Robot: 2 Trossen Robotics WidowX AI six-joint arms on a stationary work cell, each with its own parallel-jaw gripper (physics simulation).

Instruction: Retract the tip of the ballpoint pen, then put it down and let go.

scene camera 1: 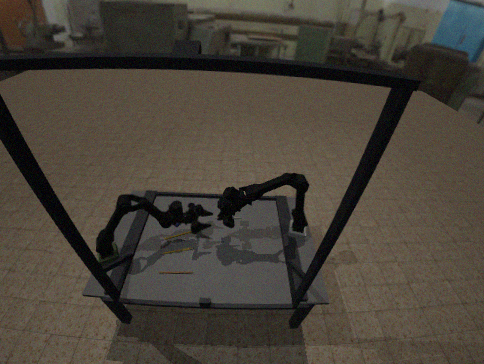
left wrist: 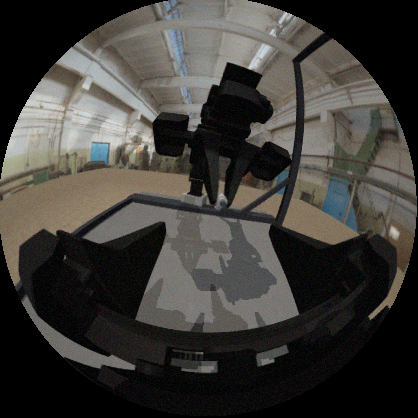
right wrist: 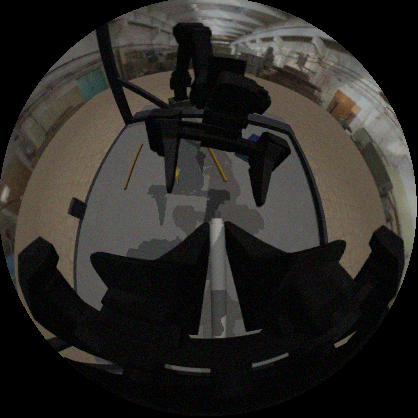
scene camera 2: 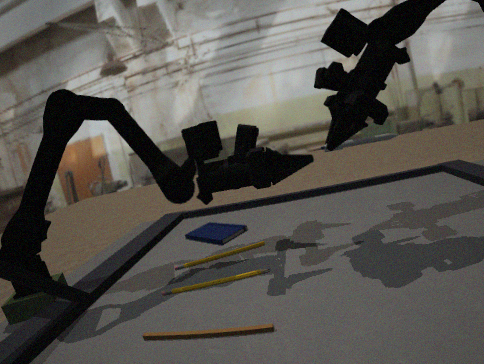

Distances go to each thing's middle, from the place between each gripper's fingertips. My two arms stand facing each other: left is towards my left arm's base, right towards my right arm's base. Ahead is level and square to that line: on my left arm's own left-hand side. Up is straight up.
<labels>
Right now the blue notebook (scene camera 2: 216, 233) is 230 mm to the left of my left hand, 190 mm ahead of it and 160 mm below it. Round my left hand: green object (scene camera 2: 26, 307): 580 mm to the left, 140 mm below, 50 mm behind.
I see the blue notebook 26 cm to the left of my right hand, 19 cm ahead of it and 17 cm below it. The rest, counted from my right hand: green object: 61 cm to the left, 15 cm below, 5 cm behind.
</labels>
